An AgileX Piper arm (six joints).
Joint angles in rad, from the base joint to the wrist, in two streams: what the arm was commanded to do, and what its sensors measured. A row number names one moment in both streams.
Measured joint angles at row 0:
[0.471, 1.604, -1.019, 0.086, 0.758, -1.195]
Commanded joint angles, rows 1 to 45:
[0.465, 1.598, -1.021, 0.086, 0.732, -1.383]
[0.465, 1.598, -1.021, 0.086, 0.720, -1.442]
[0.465, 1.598, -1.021, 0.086, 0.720, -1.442]
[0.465, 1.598, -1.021, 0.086, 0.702, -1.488]
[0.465, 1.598, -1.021, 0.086, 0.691, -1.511]
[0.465, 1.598, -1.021, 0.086, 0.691, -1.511]
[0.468, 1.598, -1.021, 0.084, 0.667, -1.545]
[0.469, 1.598, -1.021, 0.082, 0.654, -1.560]
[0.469, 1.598, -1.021, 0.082, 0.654, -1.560]
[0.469, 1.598, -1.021, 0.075, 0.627, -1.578]
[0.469, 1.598, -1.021, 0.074, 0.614, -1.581]
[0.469, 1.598, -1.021, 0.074, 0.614, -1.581]
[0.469, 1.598, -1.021, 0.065, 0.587, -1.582]
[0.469, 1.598, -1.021, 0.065, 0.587, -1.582]
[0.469, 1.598, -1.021, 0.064, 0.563, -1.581]
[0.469, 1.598, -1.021, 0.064, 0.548, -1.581]
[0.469, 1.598, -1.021, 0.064, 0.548, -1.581]
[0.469, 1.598, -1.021, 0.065, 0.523, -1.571]
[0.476, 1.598, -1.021, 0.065, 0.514, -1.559]
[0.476, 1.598, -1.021, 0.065, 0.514, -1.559]
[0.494, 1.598, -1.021, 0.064, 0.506, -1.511]
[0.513, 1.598, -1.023, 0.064, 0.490, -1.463]
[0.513, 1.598, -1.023, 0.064, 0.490, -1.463]
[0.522, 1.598, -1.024, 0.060, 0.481, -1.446]
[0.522, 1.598, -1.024, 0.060, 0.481, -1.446]
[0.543, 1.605, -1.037, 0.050, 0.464, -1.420]
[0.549, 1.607, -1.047, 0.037, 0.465, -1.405]
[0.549, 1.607, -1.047, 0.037, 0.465, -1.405]
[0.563, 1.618, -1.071, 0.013, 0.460, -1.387]
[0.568, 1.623, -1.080, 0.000, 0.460, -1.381]
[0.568, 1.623, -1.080, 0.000, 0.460, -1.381]
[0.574, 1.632, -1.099, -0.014, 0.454, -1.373]
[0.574, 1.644, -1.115, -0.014, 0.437, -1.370]
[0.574, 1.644, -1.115, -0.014, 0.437, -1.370]
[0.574, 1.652, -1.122, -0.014, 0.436, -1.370]
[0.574, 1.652, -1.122, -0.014, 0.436, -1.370]
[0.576, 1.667, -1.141, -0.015, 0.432, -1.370]
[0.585, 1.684, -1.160, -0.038, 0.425, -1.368]
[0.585, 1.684, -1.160, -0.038, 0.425, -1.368]
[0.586, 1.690, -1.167, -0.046, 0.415, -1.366]
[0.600, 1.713, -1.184, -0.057, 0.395, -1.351]
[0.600, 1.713, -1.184, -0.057, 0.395, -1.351]
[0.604, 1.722, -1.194, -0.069, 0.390, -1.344]
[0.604, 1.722, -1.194, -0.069, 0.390, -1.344]
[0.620, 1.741, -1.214, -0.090, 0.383, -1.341]
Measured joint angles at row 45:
[0.601, 1.719, -1.185, -0.056, 0.399, -1.359]
